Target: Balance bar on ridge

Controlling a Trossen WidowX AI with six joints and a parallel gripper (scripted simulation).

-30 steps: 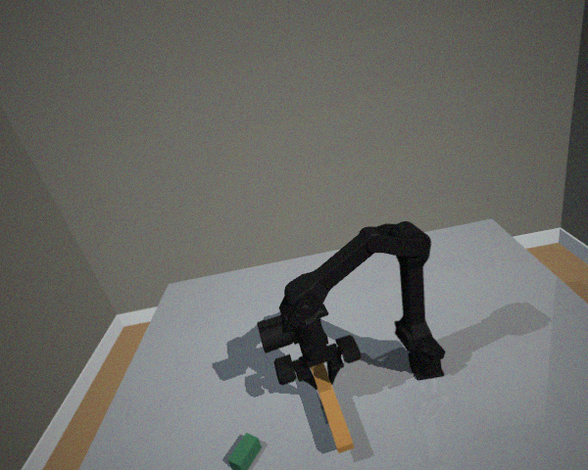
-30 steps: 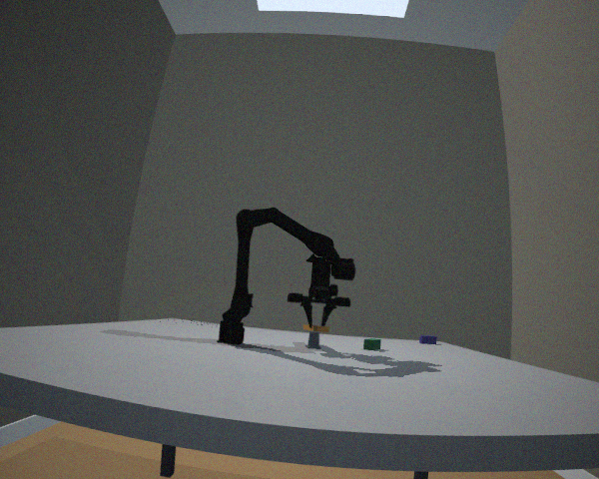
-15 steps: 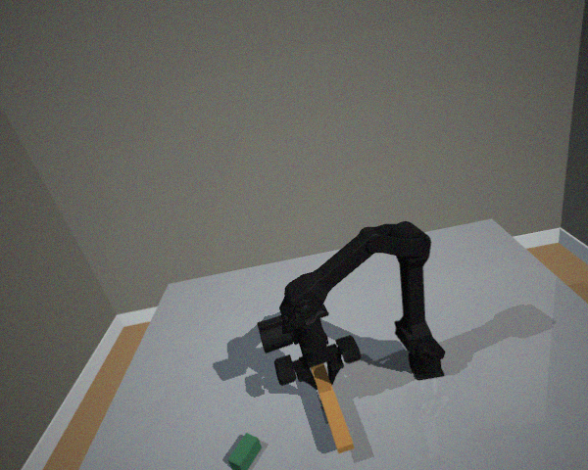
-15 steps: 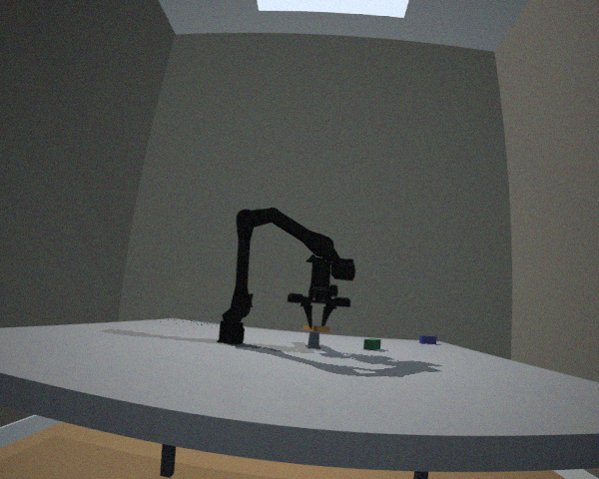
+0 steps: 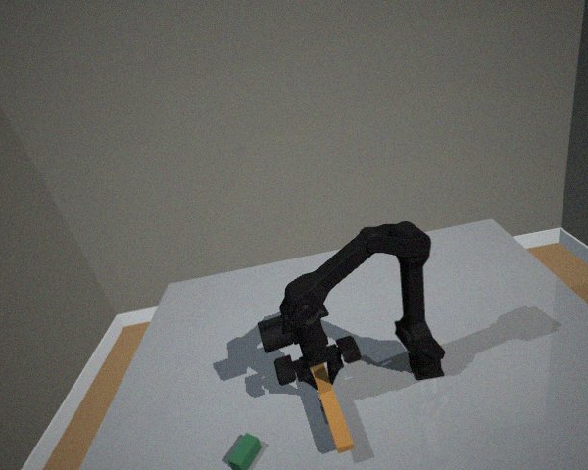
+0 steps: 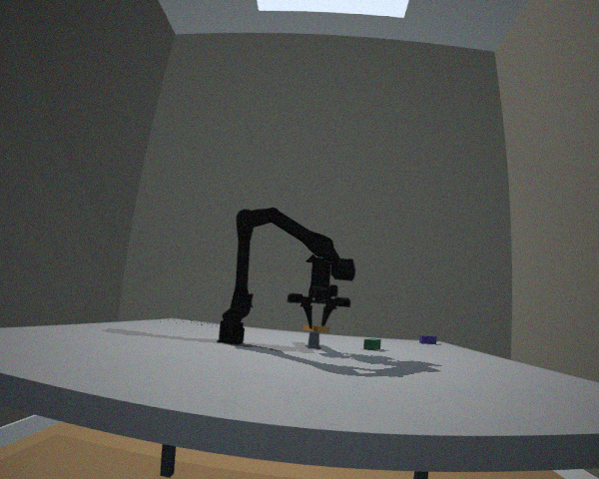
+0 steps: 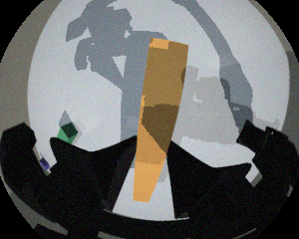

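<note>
The orange bar is 1 cm behind my gripper tip and 3 cm to the left of it. The rest, counted from my gripper tip: green block: 19 cm ahead, 10 cm to the left, 4 cm below; purple block: 49 cm ahead, 44 cm to the left, 4 cm below.
</note>
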